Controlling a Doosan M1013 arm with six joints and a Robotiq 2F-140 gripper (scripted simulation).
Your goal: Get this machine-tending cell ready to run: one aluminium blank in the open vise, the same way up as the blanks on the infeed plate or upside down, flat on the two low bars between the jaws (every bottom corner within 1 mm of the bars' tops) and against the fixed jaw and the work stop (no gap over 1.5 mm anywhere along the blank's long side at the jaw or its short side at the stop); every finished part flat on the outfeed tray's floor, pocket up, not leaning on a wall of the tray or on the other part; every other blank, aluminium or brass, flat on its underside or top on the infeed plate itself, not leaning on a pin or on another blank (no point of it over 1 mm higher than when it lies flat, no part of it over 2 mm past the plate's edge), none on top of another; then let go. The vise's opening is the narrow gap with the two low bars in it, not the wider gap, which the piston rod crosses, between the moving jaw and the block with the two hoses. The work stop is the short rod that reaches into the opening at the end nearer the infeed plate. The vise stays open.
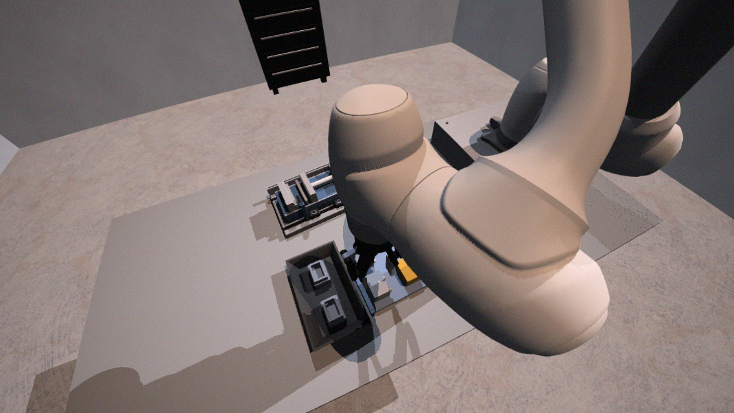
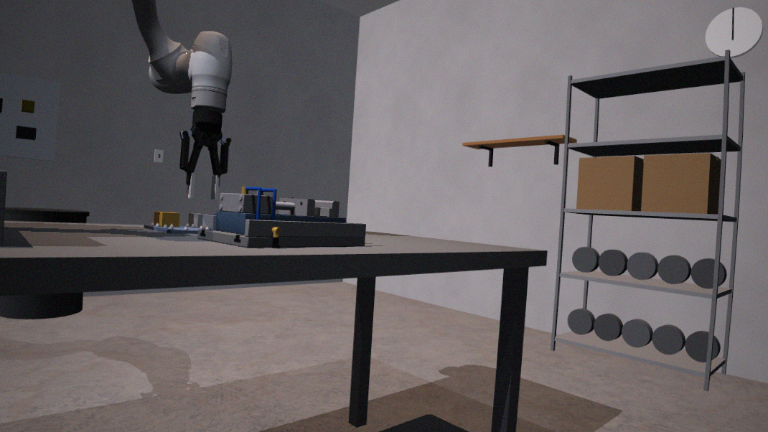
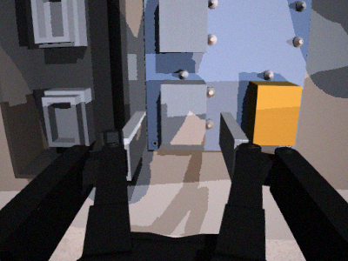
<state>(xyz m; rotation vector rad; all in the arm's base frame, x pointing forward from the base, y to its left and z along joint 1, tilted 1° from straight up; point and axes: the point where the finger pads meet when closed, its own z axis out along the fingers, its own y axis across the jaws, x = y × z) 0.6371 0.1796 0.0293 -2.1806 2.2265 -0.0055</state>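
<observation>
Now: hand 11 cm above the infeed plate, 5 cm past it and 4 cm to the left of it. Also, from my hand: work stop: 31 cm to the right, 9 cm ahead, 2 cm below; piston rod: 36 cm to the right, 4 cm below; brass blank: 9 cm below, 9 cm behind.
</observation>
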